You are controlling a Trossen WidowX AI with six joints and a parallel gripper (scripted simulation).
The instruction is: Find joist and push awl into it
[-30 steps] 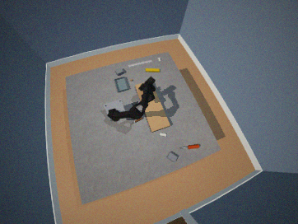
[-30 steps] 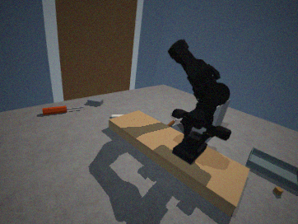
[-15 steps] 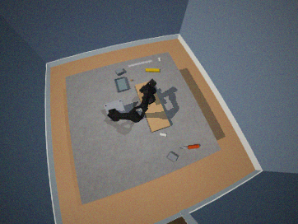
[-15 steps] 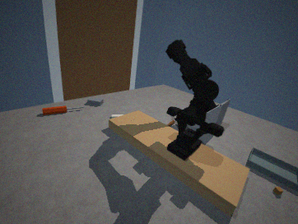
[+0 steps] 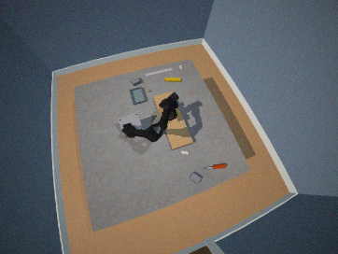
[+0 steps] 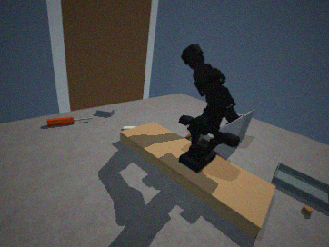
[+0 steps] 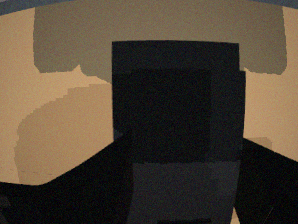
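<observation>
The tray is 22 cm behind my gripper tip, 30 cm to the left of it and 5 cm below it. Round my gripper tip: black stud finder (2 cm behind, 2 cm above); then small orange cube (10 cm behind, 32 cm to the left, 6 cm below); then awl (20 cm behind, 14 cm to the right, 6 cm below).
</observation>
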